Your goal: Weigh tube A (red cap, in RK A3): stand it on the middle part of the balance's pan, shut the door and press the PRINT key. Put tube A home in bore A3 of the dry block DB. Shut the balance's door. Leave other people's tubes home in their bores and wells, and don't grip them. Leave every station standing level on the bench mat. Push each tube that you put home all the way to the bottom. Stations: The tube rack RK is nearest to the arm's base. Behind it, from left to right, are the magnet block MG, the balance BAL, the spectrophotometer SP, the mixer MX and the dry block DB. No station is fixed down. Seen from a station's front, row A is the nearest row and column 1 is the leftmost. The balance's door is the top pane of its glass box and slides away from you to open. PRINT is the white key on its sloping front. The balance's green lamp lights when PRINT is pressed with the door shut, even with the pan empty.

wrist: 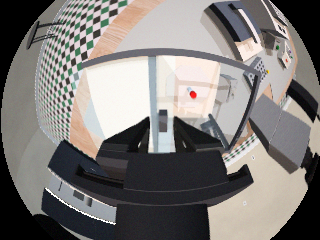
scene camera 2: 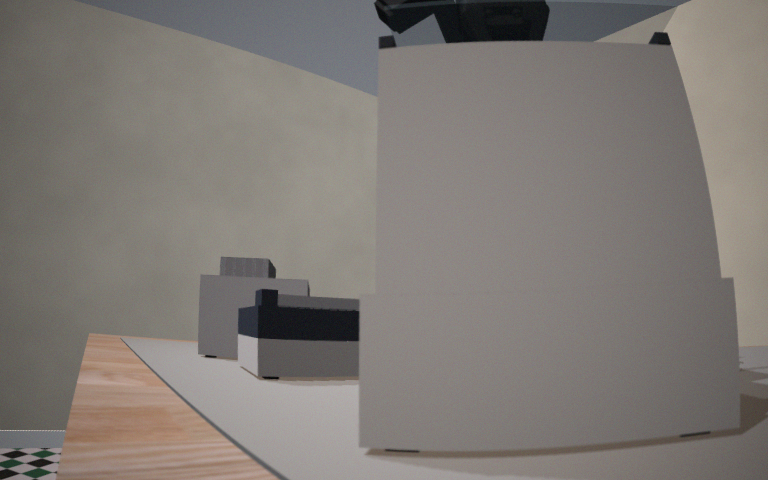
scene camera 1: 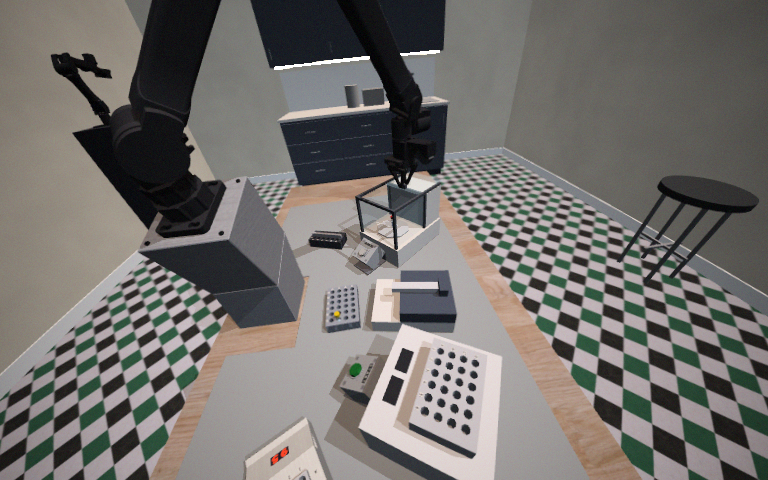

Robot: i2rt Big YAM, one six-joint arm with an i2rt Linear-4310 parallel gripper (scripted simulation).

Scene:
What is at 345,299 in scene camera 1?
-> A tube rack RK.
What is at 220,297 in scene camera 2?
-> A mixer.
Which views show the spectrophotometer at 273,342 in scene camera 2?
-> The wrist view, scene camera 2 and scene camera 1: all of them.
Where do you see a spectrophotometer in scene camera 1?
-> At 419,304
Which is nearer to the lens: the balance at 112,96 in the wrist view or the spectrophotometer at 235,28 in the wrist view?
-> The balance.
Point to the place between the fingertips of my gripper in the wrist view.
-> At 161,120

